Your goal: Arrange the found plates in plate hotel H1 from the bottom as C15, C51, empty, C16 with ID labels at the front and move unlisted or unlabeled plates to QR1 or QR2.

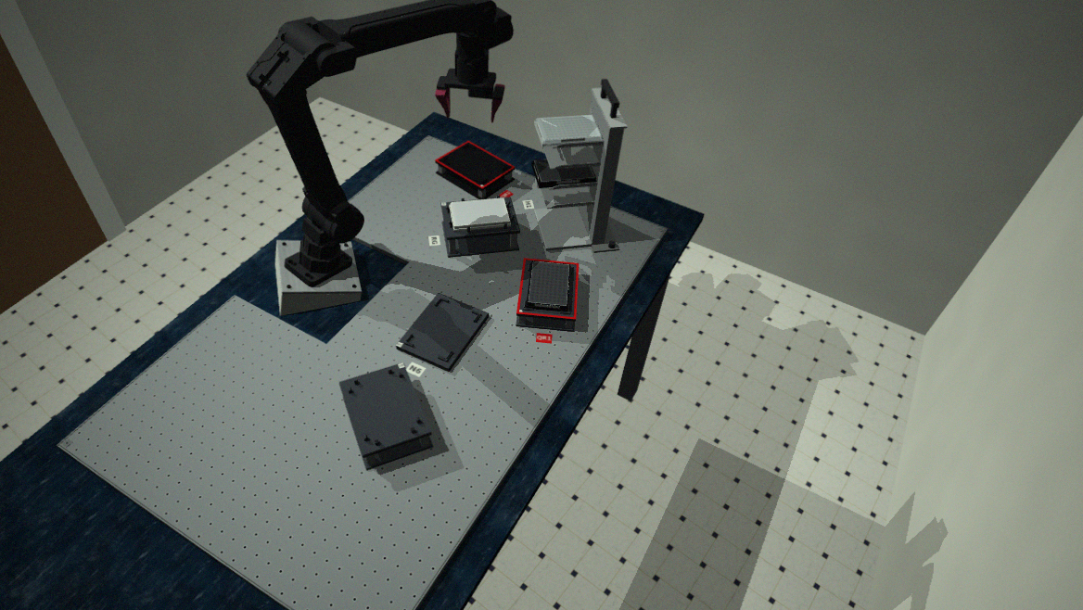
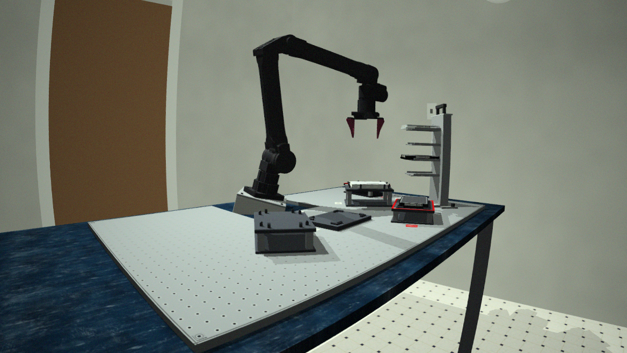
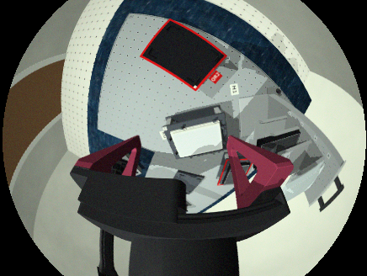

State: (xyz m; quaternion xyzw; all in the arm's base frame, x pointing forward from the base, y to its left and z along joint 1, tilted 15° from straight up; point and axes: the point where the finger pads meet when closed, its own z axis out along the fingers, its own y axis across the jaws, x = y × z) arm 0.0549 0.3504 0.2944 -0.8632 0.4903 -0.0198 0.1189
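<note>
The raised regrip nest RG is 100 mm ahead of my hand, 90 mm to the right of it and 180 mm below it. Also, from my hand: quarantine nest QR1: 340 mm ahead, 150 mm to the right, 200 mm below; then plate hotel H1: 280 mm ahead, 110 mm to the left, 80 mm below; then quarantine nest QR2: 60 mm behind, 80 mm to the left, 200 mm below.
</note>
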